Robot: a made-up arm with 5 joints. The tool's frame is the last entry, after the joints.
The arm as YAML. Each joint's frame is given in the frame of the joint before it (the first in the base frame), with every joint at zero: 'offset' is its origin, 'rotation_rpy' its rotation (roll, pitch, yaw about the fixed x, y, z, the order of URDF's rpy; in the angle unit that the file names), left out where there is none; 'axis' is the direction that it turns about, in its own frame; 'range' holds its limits. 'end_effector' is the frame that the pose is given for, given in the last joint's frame.
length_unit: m
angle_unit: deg
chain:
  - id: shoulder
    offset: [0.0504, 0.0, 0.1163]
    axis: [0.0, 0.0, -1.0]
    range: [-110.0, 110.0]
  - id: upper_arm
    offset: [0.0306, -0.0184, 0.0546]
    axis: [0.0, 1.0, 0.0]
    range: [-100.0, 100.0]
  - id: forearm
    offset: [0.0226, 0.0, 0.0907]
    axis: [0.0, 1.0, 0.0]
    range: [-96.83, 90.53]
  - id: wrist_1
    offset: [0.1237, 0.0, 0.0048]
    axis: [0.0, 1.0, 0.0]
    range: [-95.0, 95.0]
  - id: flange
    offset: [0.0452, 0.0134, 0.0]
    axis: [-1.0, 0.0, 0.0]
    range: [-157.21, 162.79]
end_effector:
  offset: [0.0, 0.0, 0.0]
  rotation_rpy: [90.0, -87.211, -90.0]
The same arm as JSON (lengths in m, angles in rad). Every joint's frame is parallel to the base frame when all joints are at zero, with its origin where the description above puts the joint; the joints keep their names.
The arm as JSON. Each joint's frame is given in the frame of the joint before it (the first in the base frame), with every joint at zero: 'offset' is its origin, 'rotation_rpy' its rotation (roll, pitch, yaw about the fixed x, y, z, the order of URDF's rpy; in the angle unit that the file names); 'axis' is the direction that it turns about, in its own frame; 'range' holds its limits. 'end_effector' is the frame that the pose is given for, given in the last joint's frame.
{
  "length_unit": "m",
  "angle_unit": "rad",
  "chain": [
    {
      "id": "shoulder",
      "offset": [
        0.0504,
        0.0,
        0.1163
      ],
      "rotation_rpy": [
        0.0,
        0.0,
        0.0
      ],
      "axis": "-z",
      "range": [
        -1.9199,
        1.9199
      ]
    },
    {
      "id": "upper_arm",
      "offset": [
        0.0306,
        -0.0184,
        0.0546
      ],
      "rotation_rpy": [
        0.0,
        0.0,
        0.0
      ],
      "axis": "+y",
      "range": [
        -1.7453,
        1.7453
      ]
    },
    {
      "id": "forearm",
      "offset": [
        0.0226,
        0.0,
        0.0907
      ],
      "rotation_rpy": [
        0.0,
        0.0,
        0.0
      ],
      "axis": "+y",
      "range": [
        -1.69,
        1.58
      ]
    },
    {
      "id": "wrist_1",
      "offset": [
        0.1237,
        0.0,
        0.0048
      ],
      "rotation_rpy": [
        0.0,
        0.0,
        0.0
      ],
      "axis": "+y",
      "range": [
        -1.6581,
        1.6581
      ]
    },
    {
      "id": "flange",
      "offset": [
        0.0452,
        0.0134,
        0.0
      ],
      "rotation_rpy": [
        0.0,
        0.0,
        0.0
      ],
      "axis": "-x",
      "range": [
        -2.7438,
        2.8412
      ]
    }
  ],
  "end_effector": {
    "offset": [
      0.0,
      0.0,
      0.0
    ],
    "rotation_rpy": [
      1.5708,
      -1.5221,
      -1.5708
    ]
  }
}

